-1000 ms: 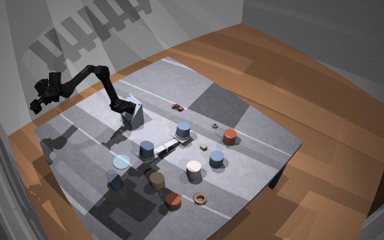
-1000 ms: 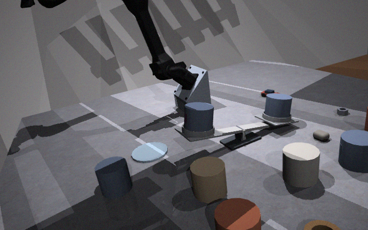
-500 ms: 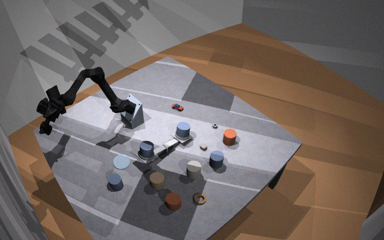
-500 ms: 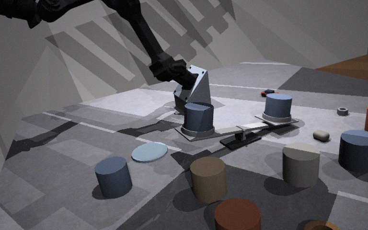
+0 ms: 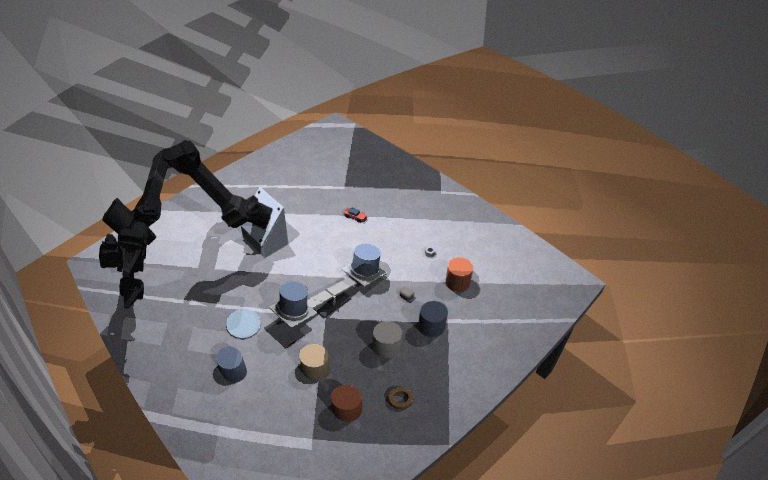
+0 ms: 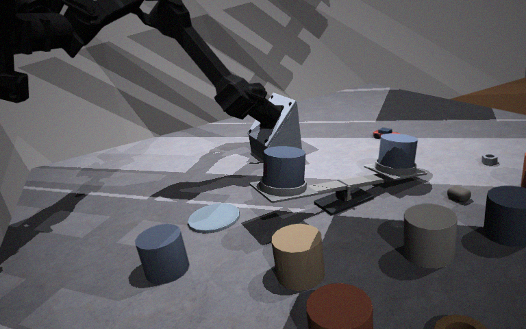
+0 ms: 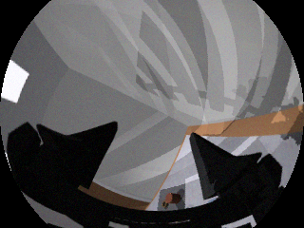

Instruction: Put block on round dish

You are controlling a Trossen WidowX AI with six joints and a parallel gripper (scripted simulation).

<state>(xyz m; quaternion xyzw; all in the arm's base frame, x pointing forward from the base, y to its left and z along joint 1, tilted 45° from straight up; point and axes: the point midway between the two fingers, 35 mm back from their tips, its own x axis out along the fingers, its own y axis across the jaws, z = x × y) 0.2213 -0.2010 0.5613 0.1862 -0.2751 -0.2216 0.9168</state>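
My gripper tip is 650 mm to the right of the grey block, 350 mm above it and 110 mm short of it. Round my gripper tip: white cup (490 mm to the left, 350 mm below, 290 mm ahead); round light-blue dish (390 mm below, 290 mm to the left, 20 mm behind); tan cup (350 mm below, 300 mm to the left, 220 mm ahead).
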